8 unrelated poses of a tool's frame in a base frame.
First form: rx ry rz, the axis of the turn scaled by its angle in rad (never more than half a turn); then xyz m.
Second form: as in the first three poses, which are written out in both.
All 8 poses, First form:
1: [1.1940 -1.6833 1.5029 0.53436 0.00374 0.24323]
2: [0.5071 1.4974 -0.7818 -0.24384 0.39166 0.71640]
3: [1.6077 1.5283 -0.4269 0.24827 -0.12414 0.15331]
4: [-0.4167 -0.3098 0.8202 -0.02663 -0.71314 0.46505]
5: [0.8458 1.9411 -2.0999 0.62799 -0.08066 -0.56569]
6: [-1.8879 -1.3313 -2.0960 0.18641 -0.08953 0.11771]
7: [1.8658 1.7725 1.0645 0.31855 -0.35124 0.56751]
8: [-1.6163 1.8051 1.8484 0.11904 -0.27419 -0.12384]
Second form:
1: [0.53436 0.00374 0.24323 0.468 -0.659 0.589 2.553]
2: [-0.24384 0.39166 0.71640 0.288 0.849 -0.443 1.764]
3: [0.24827 -0.12414 0.15331 0.712 0.677 -0.189 2.259]
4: [-0.02663 -0.71314 0.46505 -0.429 -0.319 0.845 0.971]
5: [0.62799 -0.08066 -0.56569 0.284 0.651 -0.704 2.982]
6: [0.18641 -0.08953 0.11771 -0.605 -0.427 -0.672 3.119]
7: [0.31855 -0.35124 0.56751 0.670 0.636 0.382 2.785]
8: [0.11904 -0.27419 -0.12384 -0.530 0.592 0.607 3.048]
